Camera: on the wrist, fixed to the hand. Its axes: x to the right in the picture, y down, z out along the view.
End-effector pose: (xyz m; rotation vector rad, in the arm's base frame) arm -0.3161 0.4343 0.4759 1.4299 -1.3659 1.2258
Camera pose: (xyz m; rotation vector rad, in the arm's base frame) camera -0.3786 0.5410 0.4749 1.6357 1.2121 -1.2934
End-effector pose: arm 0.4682 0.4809 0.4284 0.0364 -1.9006 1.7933
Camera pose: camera 0.5071 0.5836 0.3715 2.0014 -0.0962 -0.6067
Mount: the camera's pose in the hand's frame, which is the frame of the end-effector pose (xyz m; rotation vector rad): -0.0219 0.0509 -0.1106 0.0215 -0.6606 -3.0641
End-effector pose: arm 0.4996 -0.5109 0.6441 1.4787 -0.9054 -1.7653
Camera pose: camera 0.6147 -0.5312 0.6847 -0.4399 -1.0488 0.9652
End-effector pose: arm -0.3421 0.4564 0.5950 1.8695 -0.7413 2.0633
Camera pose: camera -0.4589 0.4755 0.5590 0.9186 1.3831 -0.5898
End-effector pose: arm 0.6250 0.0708 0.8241 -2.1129 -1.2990 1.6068
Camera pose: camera 0.7452 0.0622 0.8522 1.3400 -1.7699 0.1588
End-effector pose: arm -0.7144 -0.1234 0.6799 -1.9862 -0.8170 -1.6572
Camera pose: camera -0.7631 -0.2371 0.6826 -0.3668 1.7092 0.1308
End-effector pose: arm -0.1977 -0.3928 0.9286 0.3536 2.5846 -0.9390
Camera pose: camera -0.1880 -0.2846 0.9877 2.7976 -0.2461 0.6187
